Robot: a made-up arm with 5 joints.
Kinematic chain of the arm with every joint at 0, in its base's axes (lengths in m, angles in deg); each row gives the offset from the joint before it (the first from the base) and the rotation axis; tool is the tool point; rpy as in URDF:
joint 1: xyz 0.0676 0 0.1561 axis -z
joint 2: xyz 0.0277 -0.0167 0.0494 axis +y
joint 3: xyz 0.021 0 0.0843 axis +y
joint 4: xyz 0.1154 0 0.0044 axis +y
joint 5: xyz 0.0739 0.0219 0 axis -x
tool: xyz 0 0 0 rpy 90 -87.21 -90
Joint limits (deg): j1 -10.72..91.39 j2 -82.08..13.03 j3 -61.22..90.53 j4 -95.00..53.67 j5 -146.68..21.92
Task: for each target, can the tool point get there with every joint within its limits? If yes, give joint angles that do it. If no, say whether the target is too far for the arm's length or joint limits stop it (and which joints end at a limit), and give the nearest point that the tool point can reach.
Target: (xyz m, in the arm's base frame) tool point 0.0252 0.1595 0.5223
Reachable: no: too far | nearest point 0.0380 0.1114 0.4405 | short by 0.096 m
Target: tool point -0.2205 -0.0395 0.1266
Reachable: no: joint limits stop it (at a limit: joint 2, joint 3) | nearest point -0.1251 -0.0264 0.2458 | short by 0.153 m
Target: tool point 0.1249 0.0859 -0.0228
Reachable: no: joint limits stop it (at a limit: joint 1, joint 2) | nearest point 0.1357 0.0182 0.0935 | short by 0.135 m
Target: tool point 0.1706 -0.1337 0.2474
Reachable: yes | joints 54.16 -34.20 66.80 -47.40 -72.14
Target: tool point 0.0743 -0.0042 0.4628
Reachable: yes | joints 73.46 -43.20 -25.93 -33.71 -69.49
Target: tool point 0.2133 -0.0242 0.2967
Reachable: yes | joints 11.44 -58.58 63.22 -32.25 -0.39
